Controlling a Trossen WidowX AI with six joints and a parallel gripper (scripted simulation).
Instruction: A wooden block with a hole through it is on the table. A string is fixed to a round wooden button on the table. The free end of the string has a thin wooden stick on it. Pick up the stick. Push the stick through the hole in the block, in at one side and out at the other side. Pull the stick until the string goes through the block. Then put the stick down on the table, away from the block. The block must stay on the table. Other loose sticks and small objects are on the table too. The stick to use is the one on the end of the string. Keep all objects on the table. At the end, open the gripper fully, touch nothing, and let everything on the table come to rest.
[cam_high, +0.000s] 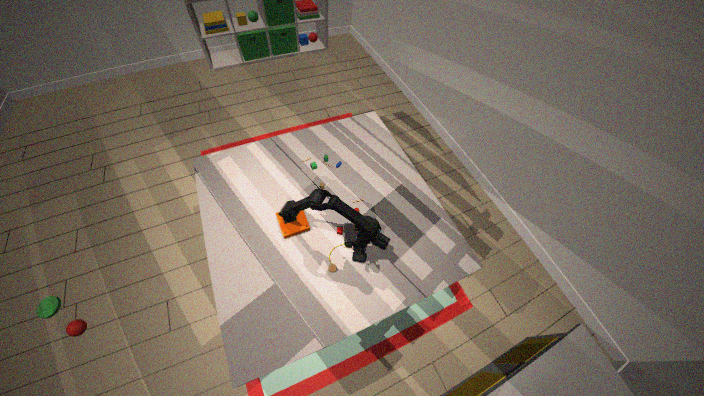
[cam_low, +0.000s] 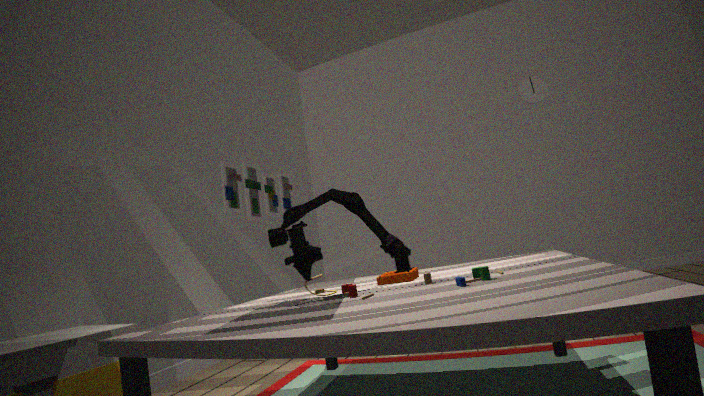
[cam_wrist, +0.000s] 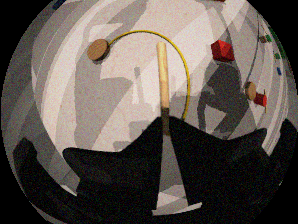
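Now: the red wooden block 140 mm to the left of my gripper tip, 50 mm below it and 30 mm behind it. Also, from my gripper tip: wooden disc 190 mm to the left, 70 mm ahead, 60 mm below; then round wooden button 140 mm behind, 60 mm below, 40 mm to the right; then loose stick 290 mm to the left, 120 mm ahead, 60 mm below.
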